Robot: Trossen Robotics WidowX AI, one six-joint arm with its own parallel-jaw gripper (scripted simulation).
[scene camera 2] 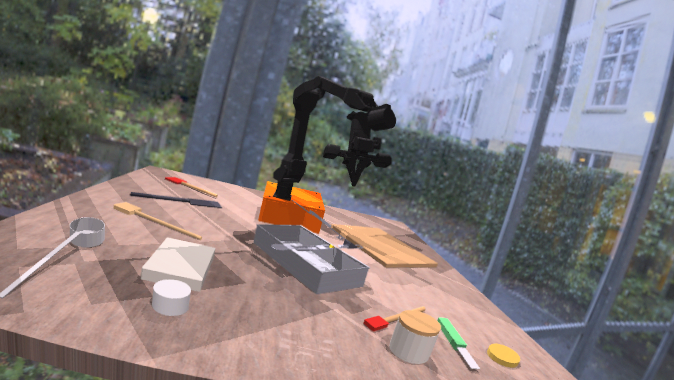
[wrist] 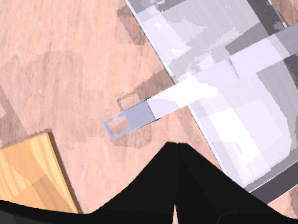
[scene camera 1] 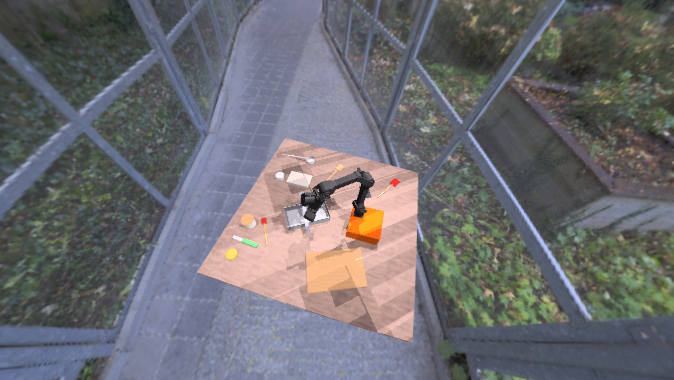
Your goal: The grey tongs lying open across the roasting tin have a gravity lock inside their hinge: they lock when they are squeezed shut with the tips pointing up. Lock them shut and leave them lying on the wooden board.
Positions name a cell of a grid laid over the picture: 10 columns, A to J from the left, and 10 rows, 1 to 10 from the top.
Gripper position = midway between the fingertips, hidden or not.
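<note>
My gripper (scene camera 2: F5) is shut and holds nothing, and the wrist view shows my gripper (wrist: F7) as well. There is a wooden board (scene camera 1: F8), and in scene camera 2 I find the wooden board (scene camera 2: F7) too. I also see a grey roasting tin (scene camera 2: E8); the wrist view shows the grey roasting tin (wrist: I6) as well.
</note>
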